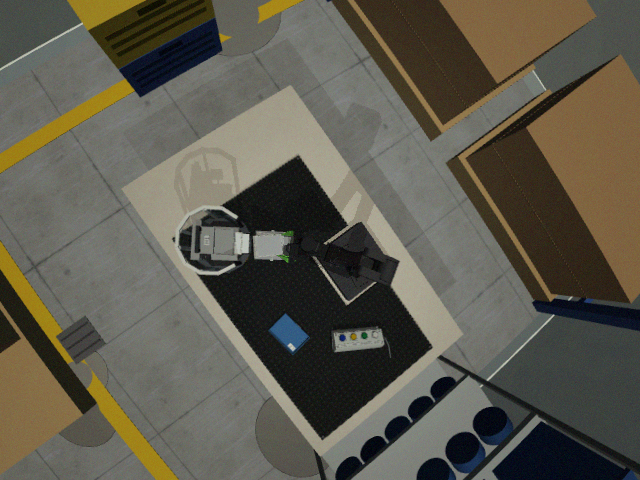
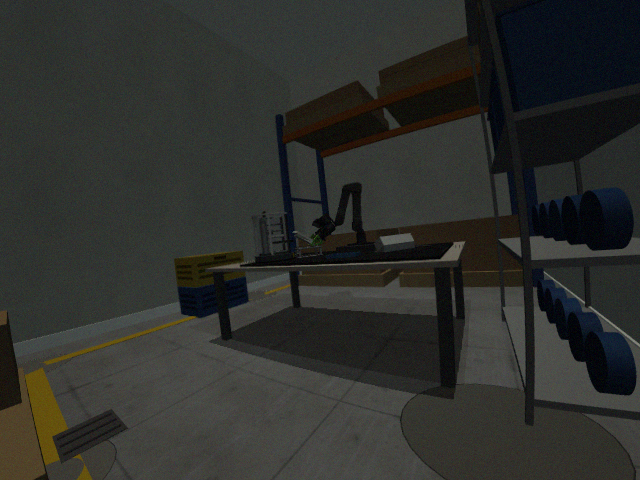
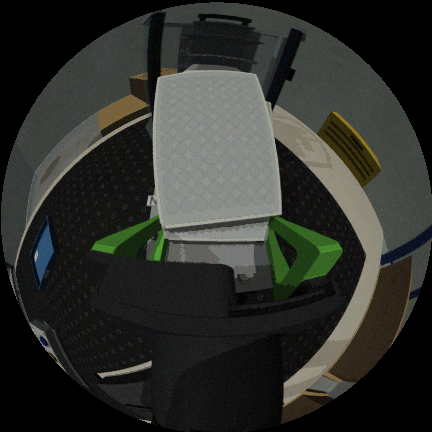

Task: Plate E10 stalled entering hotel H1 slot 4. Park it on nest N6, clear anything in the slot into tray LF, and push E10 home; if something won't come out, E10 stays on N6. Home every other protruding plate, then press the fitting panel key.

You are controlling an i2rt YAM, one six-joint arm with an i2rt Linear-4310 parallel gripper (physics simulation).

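Places are measured from the arm's base along level axes (x ahead, y left, z up), in centimetres.
Pixels of known places: gripper, fingertip midpoint: (image 1: 278, 244) (image 2: 309, 244) (image 3: 216, 217); arm's base at its link origin: (image 2: 361, 244).
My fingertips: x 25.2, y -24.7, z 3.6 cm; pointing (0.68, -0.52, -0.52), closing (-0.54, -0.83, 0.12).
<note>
For each thing: its top centre in the pictures, then the offset to it from my fingertips. "pt": a spot on its surface instead. Level surfaces: height alone.
- light nest frame at a spot on its surface: (image 2: 309, 253) pt dx -18.7, dy -18.4, dz -7.3 cm
- partly hidden label beginning with N, surface spot: (image 3: 151, 200) pt dx +5.3, dy +4.3, dz -1.4 cm
- hotel at its top centre: (image 1: 209, 238) (image 2: 270, 212) dx +20.3, dy -11.9, dz +23.5 cm
- key panel at its top centre: (image 1: 360, 342) (image 2: 393, 235) dx -10.8, dy +54.4, dz +1.0 cm
- blue flat item with a white label, top centre: (image 3: 38, 253) (image 1: 289, 334) (image 2: 343, 253) dx +14.2, dy +36.8, dz -5.6 cm
- black mat at its surface level: dz -7.4 cm
A pale plate with round wells (image 1: 271, 245) (image 2: 302, 236) (image 3: 217, 150) is tilted between the green fingers of my gripper (image 1: 286, 246) (image 2: 316, 239) (image 3: 216, 217). The gripper is shut on its near end; no plate label is readable. Below it stands a light nest frame (image 2: 309, 252); a partly hidden label beginning with N (image 3: 151, 200) shows beside the plate. The hotel (image 1: 211, 241) (image 2: 283, 235) (image 3: 220, 47) stands beyond the plate's far end. Its slot contents are too dark to tell. The key panel (image 1: 358, 346) (image 2: 395, 241) has blue, yellow, green and white keys.
A blue flat item with a white label (image 1: 288, 330) (image 3: 43, 252) lies on the black mat (image 1: 330, 397); whether it is tray LF I cannot tell. The arm's base (image 1: 347, 294) stands near the panel. Yellow and blue crates (image 1: 170, 62) (image 2: 211, 268) stand on the floor.
</note>
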